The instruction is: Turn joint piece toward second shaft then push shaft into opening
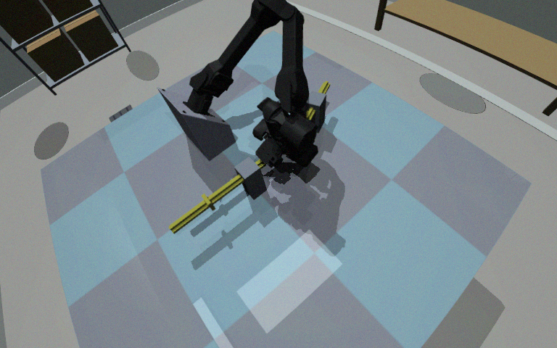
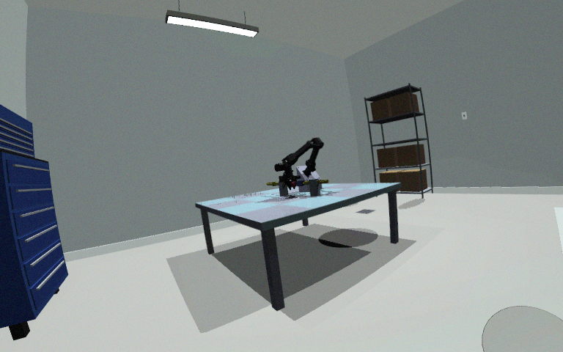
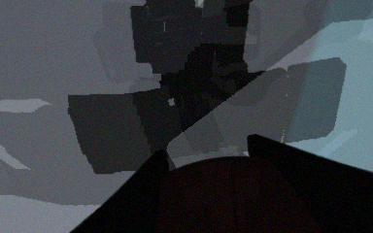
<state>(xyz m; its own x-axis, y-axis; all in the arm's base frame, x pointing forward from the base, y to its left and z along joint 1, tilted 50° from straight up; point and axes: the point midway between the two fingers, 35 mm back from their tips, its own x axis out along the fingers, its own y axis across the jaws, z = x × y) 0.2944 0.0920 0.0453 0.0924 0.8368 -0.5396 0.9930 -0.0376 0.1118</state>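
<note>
My gripper tip is 40 mm below the dark red joint piece and 10 mm to the right of it.
</note>
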